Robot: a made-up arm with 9 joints. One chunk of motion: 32 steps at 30 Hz.
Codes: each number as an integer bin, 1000 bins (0 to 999) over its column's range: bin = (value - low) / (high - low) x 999, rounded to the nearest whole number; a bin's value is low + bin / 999 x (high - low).
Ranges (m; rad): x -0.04..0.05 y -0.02..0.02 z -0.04..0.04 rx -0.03..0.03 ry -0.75..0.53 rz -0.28..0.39
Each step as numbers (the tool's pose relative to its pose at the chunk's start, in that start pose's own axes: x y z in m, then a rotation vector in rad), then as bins.
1 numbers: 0.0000 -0.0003 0.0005 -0.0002 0.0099 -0.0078
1 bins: 444 492 506 496 593 406
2 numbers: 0.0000 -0.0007 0.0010 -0.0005 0.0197 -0.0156
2 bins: 444 482 512 491 601 394
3 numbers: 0.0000 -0.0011 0.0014 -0.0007 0.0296 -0.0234
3 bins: 444 472 517 488 608 383
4 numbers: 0.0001 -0.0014 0.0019 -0.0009 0.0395 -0.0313
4 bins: 445 465 523 485 616 371
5 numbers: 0.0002 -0.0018 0.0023 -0.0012 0.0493 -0.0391
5 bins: 446 455 528 480 624 359
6 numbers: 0.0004 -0.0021 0.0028 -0.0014 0.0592 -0.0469
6 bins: 448 447 534 476 632 348
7 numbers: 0.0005 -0.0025 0.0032 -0.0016 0.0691 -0.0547
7 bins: 450 437 539 473 639 336
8 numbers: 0.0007 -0.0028 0.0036 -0.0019 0.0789 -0.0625
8 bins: 452 430 544 468 647 324
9 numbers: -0.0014 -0.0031 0.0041 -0.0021 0.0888 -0.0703
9 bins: 428 422 551 465 655 313
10 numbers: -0.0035 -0.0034 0.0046 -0.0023 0.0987 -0.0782
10 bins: 405 415 557 461 662 301
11 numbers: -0.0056 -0.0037 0.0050 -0.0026 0.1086 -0.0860
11 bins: 382 407 562 456 670 289
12 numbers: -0.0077 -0.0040 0.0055 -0.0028 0.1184 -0.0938
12 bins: 359 400 568 453 678 278
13 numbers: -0.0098 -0.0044 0.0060 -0.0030 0.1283 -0.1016
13 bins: 335 390 574 450 685 266
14 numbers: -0.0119 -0.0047 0.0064 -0.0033 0.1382 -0.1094
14 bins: 312 382 579 445 693 254
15 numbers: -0.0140 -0.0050 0.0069 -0.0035 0.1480 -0.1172
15 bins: 289 375 586 441 701 243
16 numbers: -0.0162 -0.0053 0.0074 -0.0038 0.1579 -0.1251
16 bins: 264 367 592 436 709 231
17 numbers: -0.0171 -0.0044 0.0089 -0.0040 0.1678 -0.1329
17 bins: 254 390 611 433 716 219
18 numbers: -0.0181 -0.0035 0.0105 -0.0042 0.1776 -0.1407
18 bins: 243 412 631 430 724 208
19 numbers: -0.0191 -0.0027 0.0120 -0.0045 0.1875 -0.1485
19 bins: 232 432 649 425 732 196
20 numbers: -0.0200 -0.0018 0.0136 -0.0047 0.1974 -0.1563
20 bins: 222 455 669 421 739 184
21 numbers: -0.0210 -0.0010 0.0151 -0.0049 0.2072 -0.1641
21 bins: 211 475 688 418 747 173
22 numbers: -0.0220 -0.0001 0.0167 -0.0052 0.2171 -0.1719
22 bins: 200 497 708 413 755 161
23 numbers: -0.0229 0.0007 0.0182 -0.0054 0.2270 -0.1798
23 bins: 190 517 727 410 763 149
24 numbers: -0.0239 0.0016 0.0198 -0.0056 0.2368 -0.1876
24 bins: 179 539 747 406 770 138
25 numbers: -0.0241 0.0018 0.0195 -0.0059 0.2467 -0.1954
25 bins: 176 544 743 401 778 126
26 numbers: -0.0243 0.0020 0.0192 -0.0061 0.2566 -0.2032
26 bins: 174 549 739 398 786 115
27 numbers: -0.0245 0.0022 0.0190 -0.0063 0.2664 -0.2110
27 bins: 172 554 737 395 793 103
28 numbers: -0.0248 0.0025 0.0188 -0.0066 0.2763 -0.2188
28 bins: 169 562 734 390 801 91
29 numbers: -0.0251 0.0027 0.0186 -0.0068 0.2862 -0.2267
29 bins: 165 567 732 386 809 79
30 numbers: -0.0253 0.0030 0.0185 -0.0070 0.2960 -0.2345
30 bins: 163 574 731 383 816 68
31 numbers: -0.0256 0.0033 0.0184 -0.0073 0.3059 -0.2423
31 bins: 160 582 729 378 824 56
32 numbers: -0.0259 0.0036 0.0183 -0.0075 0.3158 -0.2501
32 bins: 157 589 728 375 832 45
